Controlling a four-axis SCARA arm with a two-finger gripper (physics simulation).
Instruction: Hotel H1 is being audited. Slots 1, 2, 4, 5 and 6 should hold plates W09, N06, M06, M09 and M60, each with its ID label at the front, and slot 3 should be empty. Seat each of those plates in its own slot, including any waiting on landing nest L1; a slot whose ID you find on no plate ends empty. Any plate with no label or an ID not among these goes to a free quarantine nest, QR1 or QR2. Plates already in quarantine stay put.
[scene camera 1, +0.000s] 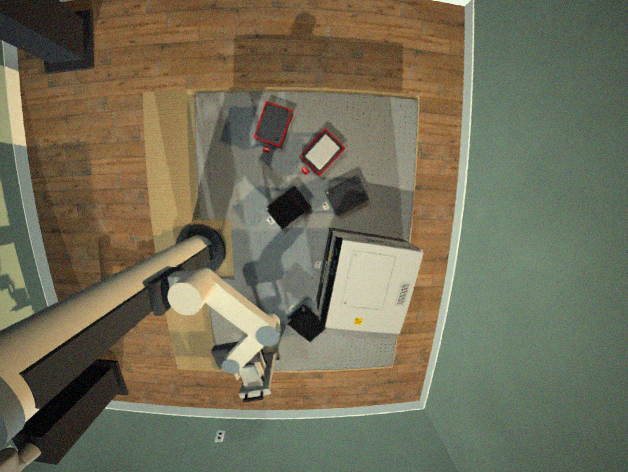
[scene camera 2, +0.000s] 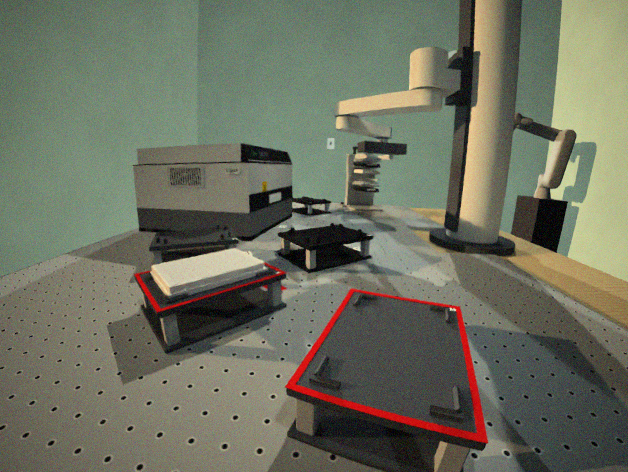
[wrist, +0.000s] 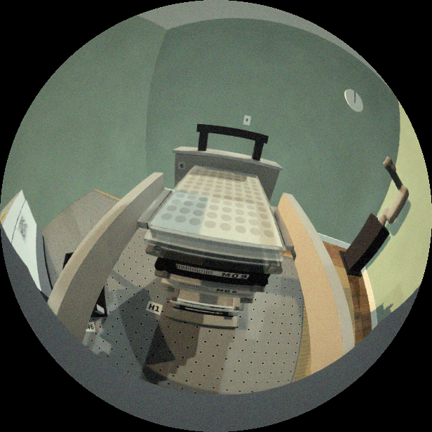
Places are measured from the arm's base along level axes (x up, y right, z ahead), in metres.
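Pixels of known places: gripper, fingertip midpoint: (scene camera 1: 249, 376); arm's base, origin of the base link: (scene camera 1: 201, 249) (scene camera 2: 470, 243).
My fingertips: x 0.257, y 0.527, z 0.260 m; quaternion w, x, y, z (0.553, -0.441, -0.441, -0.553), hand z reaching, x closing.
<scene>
Ahead of a thing's pixels: the offset from my fingertips to its top centre. "spot": to the spot under its first point.
My gripper (scene camera 1: 251, 374) (scene camera 2: 384, 154) (wrist: 222, 191) is shut on the top plate (wrist: 215, 215), with its pads touching both long sides. This plate has a clear lid and round wells, and sits by the "6" mark at the top of hotel H1 (scene camera 2: 349, 178) (wrist: 227, 160). No ID label shows on its front edge. Below it, a black plate (wrist: 220, 274) has an M09 label at the front. A paler plate (wrist: 207, 288) under that has a small label that looks like M06. Lower plates (wrist: 205, 307) are too foreshortened to read.
A red-rimmed nest (scene camera 1: 332, 161) (scene camera 2: 147, 291) bears a white plate {dx -0.180, dy -0.977, dz +0.325 m} (scene camera 1: 322, 151) (scene camera 2: 208, 271). Another red-rimmed nest {dx -0.190, dy -1.093, dz +0.114 m} (scene camera 1: 274, 124) (scene camera 2: 395, 355) is empty. Dark nests {spot: dx -0.195, dy -0.736, dz +0.184 m} (scene camera 1: 289, 207) {spot: dx -0.194, dy -0.792, dz +0.440 m} (scene camera 1: 347, 195) (scene camera 2: 324, 236) stand mid-table. Nest N6 {dx -0.188, dy -0.140, dz +0.263 m} (scene camera 1: 306, 323) (scene camera 2: 310, 201) stands between hotel and large instrument {dx -0.001, dy -0.423, dz +0.527 m} (scene camera 1: 373, 284) (scene camera 2: 203, 192).
</scene>
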